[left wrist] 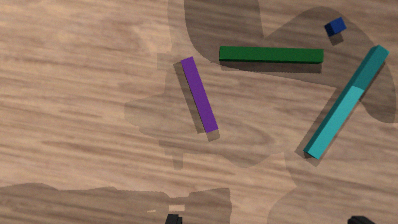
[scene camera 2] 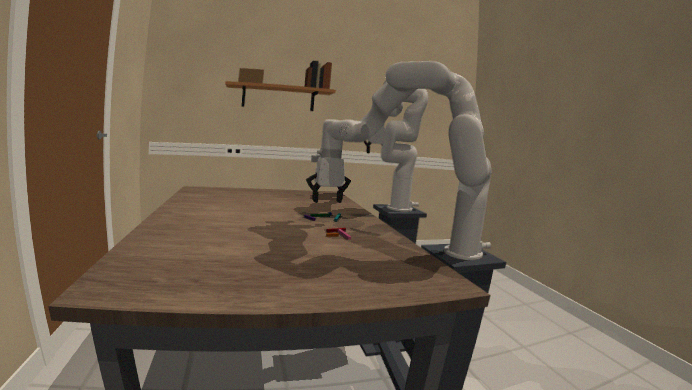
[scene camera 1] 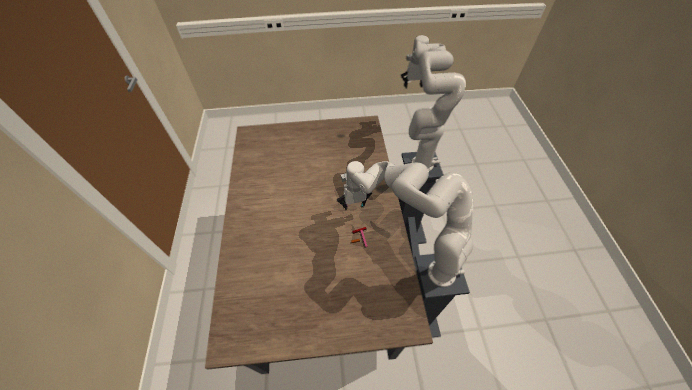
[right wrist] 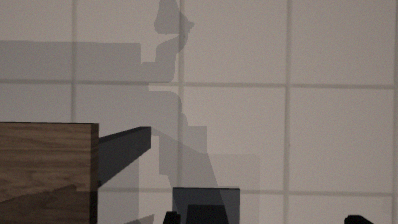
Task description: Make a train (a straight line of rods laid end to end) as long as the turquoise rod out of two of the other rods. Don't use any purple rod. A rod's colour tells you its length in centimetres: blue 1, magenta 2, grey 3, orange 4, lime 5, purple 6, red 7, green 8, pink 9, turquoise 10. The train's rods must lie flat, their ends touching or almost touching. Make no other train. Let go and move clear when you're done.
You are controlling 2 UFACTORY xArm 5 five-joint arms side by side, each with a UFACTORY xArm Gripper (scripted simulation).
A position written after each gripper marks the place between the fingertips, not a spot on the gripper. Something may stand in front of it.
In view: the left gripper (scene camera 2: 327, 202), a purple rod (left wrist: 190, 69), a green rod (left wrist: 226, 53) and a turquoise rod (left wrist: 374, 59).
The right wrist view does not show the purple rod: it is out of frame. Scene camera 1 does not show the green rod, which is hidden by the left gripper.
